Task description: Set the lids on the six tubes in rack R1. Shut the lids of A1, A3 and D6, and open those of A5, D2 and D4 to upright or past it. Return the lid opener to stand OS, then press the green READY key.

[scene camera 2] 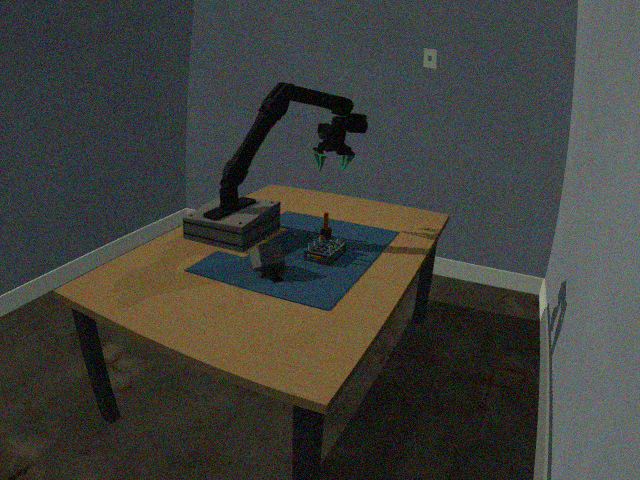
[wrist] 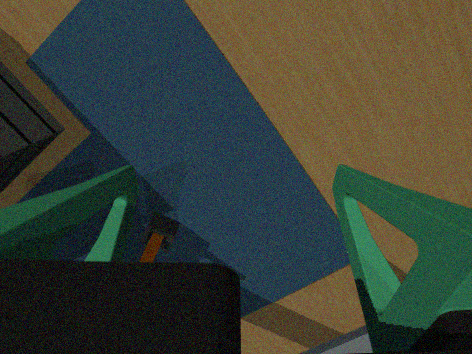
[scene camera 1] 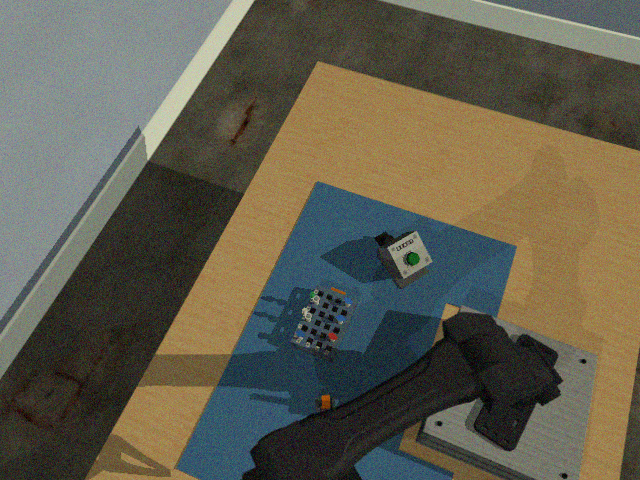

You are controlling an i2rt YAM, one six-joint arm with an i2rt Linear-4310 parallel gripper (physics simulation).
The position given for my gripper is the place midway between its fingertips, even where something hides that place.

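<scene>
My gripper [scene camera 2: 330, 170] is open and it's holding nothing, and the wrist view has my gripper [wrist: 235, 176] too. There's a grey box with green button [scene camera 1: 405, 257], and you'd also find the grey box with green button [scene camera 2: 267, 260] from another camera. I can see a blue mat [scene camera 1: 267, 384] as well; that's the blue mat [scene camera 2: 321, 286] again in scene camera 2, and the wrist view shows the blue mat [wrist: 154, 91].
</scene>
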